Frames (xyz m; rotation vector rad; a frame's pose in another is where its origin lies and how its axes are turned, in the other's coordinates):
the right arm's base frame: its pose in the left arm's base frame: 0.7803 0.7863 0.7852 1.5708 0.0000 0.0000
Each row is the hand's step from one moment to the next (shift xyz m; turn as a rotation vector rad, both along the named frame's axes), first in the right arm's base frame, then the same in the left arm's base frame.
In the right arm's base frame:
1: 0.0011 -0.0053 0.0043 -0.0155 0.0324 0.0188
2: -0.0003 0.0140 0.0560 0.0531 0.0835 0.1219
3: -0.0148 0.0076 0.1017 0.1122 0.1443 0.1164
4: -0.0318 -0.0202 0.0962 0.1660 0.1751 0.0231
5: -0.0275 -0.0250 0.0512 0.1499 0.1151 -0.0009
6: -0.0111 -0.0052 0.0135 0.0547 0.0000 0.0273
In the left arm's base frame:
1: 0.0011 -0.0043 -0.0053 -0.0155 -0.0188 0.0324
2: -0.0003 -0.0560 0.0140 0.0531 -0.1219 0.0835
3: -0.0148 -0.1017 0.0076 0.1122 -0.1164 0.1443
4: -0.0318 -0.0962 -0.0202 0.1660 -0.0231 0.1751
5: -0.0275 -0.0512 -0.0250 0.1499 0.0009 0.1151
6: -0.0111 -0.0135 -0.0052 0.0547 -0.0273 0.0000

